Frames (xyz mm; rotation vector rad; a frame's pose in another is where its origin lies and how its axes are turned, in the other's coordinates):
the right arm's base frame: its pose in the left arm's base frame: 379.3 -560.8 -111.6 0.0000 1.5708 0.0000
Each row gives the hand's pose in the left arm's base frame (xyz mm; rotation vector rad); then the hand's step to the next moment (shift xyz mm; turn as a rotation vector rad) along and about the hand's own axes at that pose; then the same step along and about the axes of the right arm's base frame.
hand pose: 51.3 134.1 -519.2 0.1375 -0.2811 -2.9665
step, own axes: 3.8 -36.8 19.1 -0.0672 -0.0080 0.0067
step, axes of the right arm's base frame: -11.3 38.5 -11.2 -0.0101 0.0201 0.0642
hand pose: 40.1 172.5 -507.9 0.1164 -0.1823 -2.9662
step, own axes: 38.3 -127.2 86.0 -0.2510 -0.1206 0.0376
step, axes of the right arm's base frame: -66.2 127.8 -65.7 -0.0387 0.1653 0.2239
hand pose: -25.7 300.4 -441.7 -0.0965 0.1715 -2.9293
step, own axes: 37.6 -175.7 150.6 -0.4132 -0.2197 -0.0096
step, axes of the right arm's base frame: -172.7 146.6 -60.3 0.0046 0.3004 0.3589
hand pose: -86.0 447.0 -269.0 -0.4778 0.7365 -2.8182
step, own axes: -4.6 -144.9 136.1 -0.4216 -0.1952 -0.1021
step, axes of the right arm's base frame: -183.9 65.5 37.9 0.0954 0.3224 0.3365
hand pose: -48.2 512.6 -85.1 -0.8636 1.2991 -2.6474
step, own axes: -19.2 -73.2 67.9 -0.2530 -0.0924 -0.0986
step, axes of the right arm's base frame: -78.9 4.5 64.0 0.0938 0.2041 0.1784
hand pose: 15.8 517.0 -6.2 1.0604 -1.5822 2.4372
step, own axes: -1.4 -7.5 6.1 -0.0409 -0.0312 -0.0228
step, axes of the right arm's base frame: -6.6 -1.0 7.1 0.0040 0.0464 0.0316
